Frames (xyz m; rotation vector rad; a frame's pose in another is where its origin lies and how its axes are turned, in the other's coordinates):
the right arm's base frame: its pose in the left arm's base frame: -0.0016 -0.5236 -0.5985 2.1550 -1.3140 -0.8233
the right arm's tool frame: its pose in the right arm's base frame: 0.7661 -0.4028 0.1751 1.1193 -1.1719 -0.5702
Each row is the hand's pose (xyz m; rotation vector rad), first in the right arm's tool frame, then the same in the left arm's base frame.
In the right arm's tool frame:
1: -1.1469 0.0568 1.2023 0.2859 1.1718 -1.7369
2: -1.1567 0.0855 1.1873 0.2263 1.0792 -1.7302
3: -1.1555 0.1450 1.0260 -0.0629 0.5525 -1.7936
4: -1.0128 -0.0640 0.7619 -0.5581 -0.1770 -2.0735
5: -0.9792 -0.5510 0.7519 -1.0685 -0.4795 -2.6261
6: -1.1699 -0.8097 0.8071 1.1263 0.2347 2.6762
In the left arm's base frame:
1: -0.1364 0.1235 -0.1374 -1.7542 0.1987 -1.2844
2: -0.1654 0.1062 -0.1374 -1.7842 0.1457 -1.1842
3: -0.2080 -0.0595 -0.1553 -1.8229 -0.2644 -0.7274
4: 0.0570 -0.3044 -0.2152 -1.7020 -1.1067 -0.3267
5: 0.5265 -0.2742 -0.0848 -1.4972 -1.9589 -0.5393
6: 0.7017 -0.1997 0.1800 -1.3544 -2.3254 -1.0416

